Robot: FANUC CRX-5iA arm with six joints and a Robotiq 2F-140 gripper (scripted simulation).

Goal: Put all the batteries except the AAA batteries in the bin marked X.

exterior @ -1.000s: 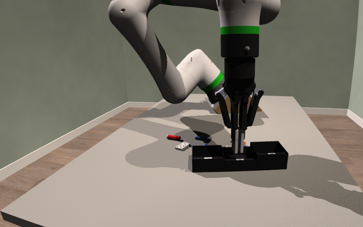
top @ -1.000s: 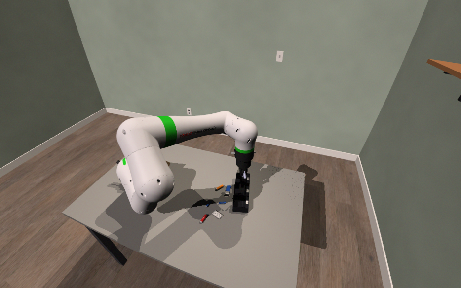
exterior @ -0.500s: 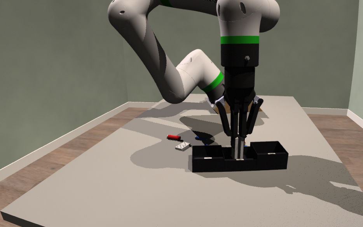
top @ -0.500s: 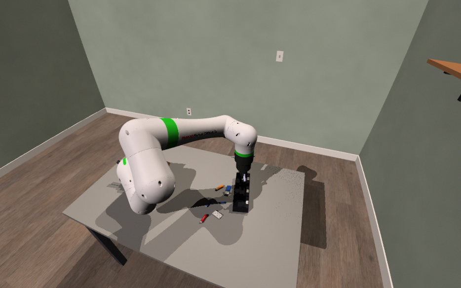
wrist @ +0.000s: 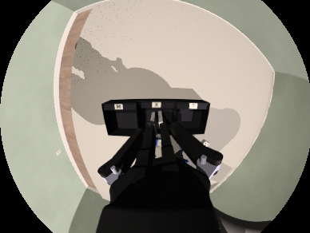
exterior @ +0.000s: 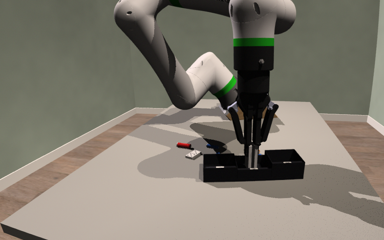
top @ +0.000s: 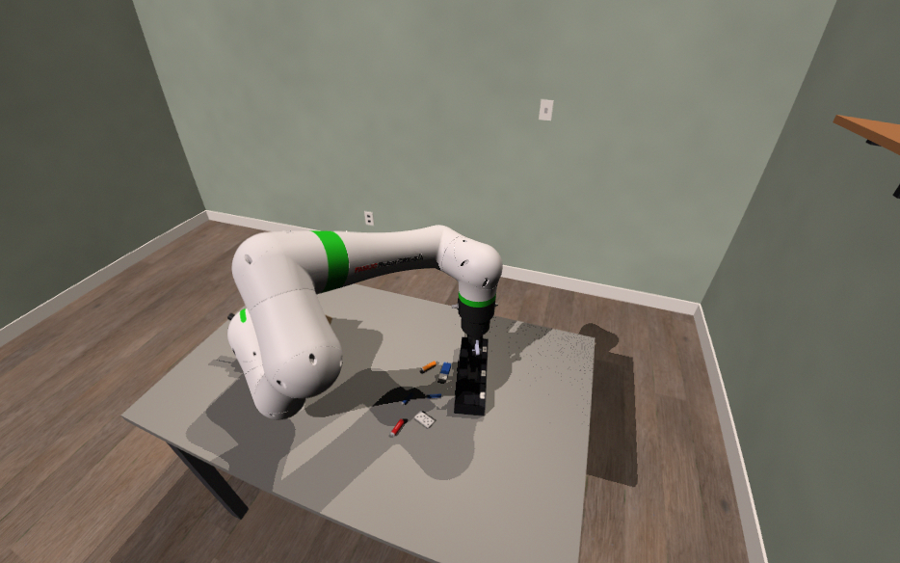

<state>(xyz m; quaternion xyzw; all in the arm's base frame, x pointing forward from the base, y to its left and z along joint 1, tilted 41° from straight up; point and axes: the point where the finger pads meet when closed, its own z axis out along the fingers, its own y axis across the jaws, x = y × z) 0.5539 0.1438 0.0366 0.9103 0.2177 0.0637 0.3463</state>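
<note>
Now: hand 30 mm above the bin. From my hand the other things lie so: white dotted tile: 170 mm to the right, 90 mm behind, 40 mm below; then blue-and-white block battery: 80 mm behind, 40 mm below, 10 mm to the right; then orange battery: 140 mm behind, 40 mm below.
</note>
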